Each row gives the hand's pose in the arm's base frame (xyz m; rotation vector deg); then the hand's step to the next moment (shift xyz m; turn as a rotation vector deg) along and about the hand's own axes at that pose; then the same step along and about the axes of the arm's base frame.
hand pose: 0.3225 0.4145 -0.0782 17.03 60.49 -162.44
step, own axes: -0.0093 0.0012 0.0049 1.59 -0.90 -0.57
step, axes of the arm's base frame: 0.0086 -0.0039 0.0049 -1.61 1.01 -0.19
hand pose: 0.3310 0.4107 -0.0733 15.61 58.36 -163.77
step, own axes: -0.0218 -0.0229 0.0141 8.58 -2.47 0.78
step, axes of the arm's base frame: 0.0160 0.0094 0.0292 -8.88 1.16 0.41
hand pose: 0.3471 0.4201 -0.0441 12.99 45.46 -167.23
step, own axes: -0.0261 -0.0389 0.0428 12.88 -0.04 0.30
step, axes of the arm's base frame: 0.0152 0.0132 0.0602 -12.70 -0.96 -1.94
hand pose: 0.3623 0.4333 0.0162 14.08 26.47 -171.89
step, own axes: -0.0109 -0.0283 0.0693 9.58 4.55 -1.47
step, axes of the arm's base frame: -0.0026 0.0064 0.0753 -8.66 -4.54 -4.36
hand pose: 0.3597 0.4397 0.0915 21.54 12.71 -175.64
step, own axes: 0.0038 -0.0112 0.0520 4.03 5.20 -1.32
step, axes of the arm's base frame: -0.0167 0.0033 0.0505 -3.27 -5.06 -2.96
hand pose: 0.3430 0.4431 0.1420 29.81 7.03 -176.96
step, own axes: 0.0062 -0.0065 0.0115 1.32 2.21 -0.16
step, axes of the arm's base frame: -0.0097 0.0056 0.0093 -1.15 -2.18 -0.75
